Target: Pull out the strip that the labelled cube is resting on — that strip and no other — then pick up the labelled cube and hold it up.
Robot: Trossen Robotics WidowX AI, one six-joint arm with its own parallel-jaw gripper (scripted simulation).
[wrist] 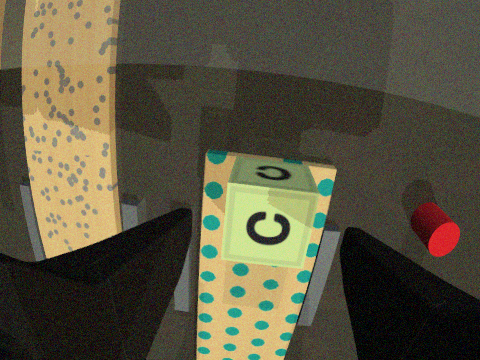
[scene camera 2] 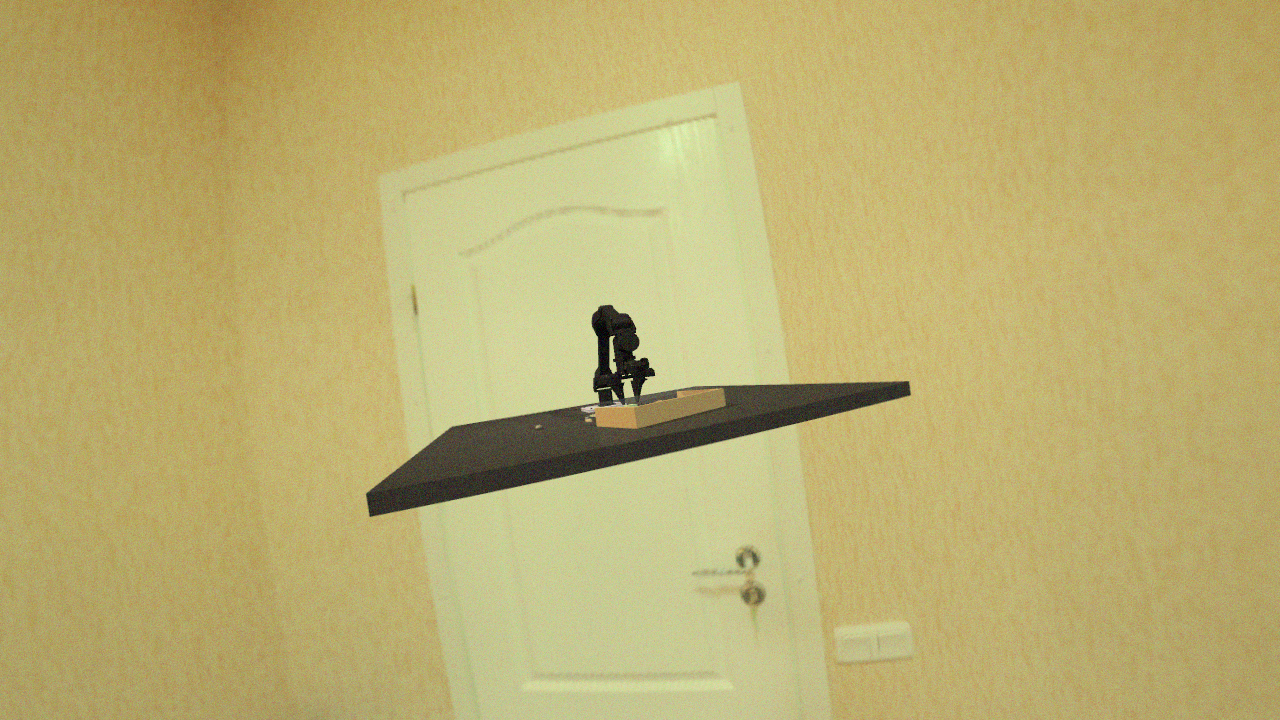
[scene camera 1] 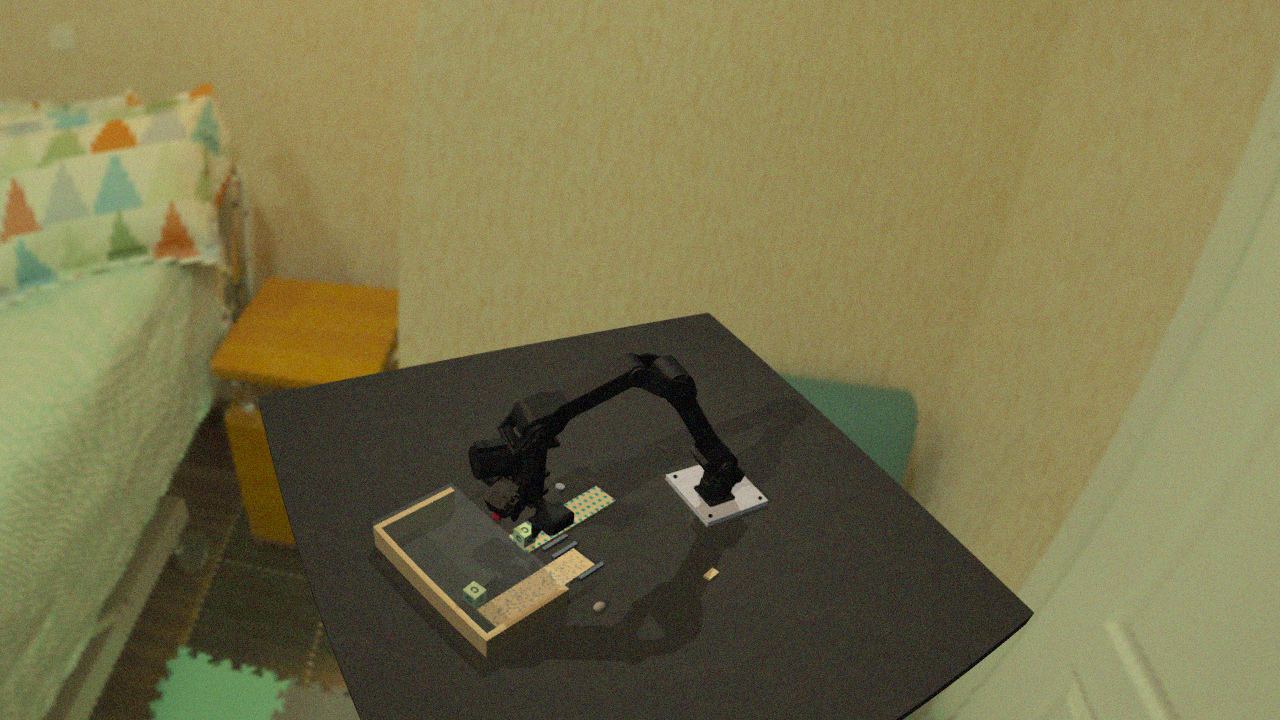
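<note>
Through scene camera 1 I see my gripper [scene camera 1: 524,528] and a glass-covered wooden tray [scene camera 1: 491,589]. A pale green cube [wrist: 270,206] and a red cylinder [wrist: 439,234] are visible from the wrist. My gripper is there too, in the wrist view [wrist: 268,232], and so is the tray, in the wrist view [wrist: 422,57]. My gripper appears again in scene camera 2 [scene camera 2: 630,403], while the tray sits in scene camera 2 [scene camera 2: 635,412]. The red cylinder is hidden in scene camera 2, behind the glass-covered wooden tray.
</note>
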